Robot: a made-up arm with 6 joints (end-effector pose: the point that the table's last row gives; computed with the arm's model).
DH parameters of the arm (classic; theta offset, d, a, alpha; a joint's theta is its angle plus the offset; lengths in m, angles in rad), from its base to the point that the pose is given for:
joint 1: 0 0.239 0 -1.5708
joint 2: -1.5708 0 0.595 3.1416
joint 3: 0 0 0 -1.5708
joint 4: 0 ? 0 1.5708
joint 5: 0 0.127 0 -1.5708
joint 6: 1.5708 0 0 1.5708
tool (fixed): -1.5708 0 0 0
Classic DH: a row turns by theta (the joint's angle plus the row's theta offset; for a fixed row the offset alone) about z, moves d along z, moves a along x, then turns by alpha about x.
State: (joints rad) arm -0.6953 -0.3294 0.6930 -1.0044 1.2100 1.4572
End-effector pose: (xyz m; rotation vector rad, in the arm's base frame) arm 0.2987 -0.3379 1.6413 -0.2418 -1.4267 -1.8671
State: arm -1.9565 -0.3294 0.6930 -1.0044 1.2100 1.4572
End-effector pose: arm -0.2309 -0.3875 1.6413 1.1833 1.1526 2.3743
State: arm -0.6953 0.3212 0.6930 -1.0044 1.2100 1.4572
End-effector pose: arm 0.8809 -0.8237 1.0848 -0.4596 -0.6879 -1.8824
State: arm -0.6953 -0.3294 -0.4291 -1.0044 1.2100 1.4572
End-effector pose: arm 0.6019 -0.5909 0.5910 -0.5825 -0.1603 -1.8001
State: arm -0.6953 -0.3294 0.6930 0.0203 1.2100 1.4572
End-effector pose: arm 0.1891 -0.3231 1.6985 -1.5108 -1.5644 -1.9858
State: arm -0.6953 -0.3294 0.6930 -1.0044 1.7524 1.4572
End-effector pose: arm 0.2987 -0.3379 1.6413 0.1011 -1.6479 -2.3003
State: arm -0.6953 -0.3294 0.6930 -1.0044 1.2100 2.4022
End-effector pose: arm 0.2987 -0.3379 1.6413 -0.6844 -0.4383 -2.4089
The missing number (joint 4, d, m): -1.049
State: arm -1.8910 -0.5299 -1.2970 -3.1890 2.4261 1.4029
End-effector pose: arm -0.0240 -0.4753 0.0287 -1.2113 -0.9010 0.9559
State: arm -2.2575 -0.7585 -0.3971 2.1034 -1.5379 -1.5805
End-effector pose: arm -0.2882 -0.4533 1.1441 0.7909 0.1955 2.2900
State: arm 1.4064 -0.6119 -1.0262 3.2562 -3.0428 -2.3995
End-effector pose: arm -0.0242 0.6250 0.2905 1.3607 -1.9354 -0.1846
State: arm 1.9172 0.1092 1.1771 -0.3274 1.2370 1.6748
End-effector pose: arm -0.0927 0.6110 1.7299 0.8146 -1.0714 -0.1554
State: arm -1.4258 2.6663 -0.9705 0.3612 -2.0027 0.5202
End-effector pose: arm -0.2147 0.6478 0.1690 -0.6249 -0.2879 -1.7991
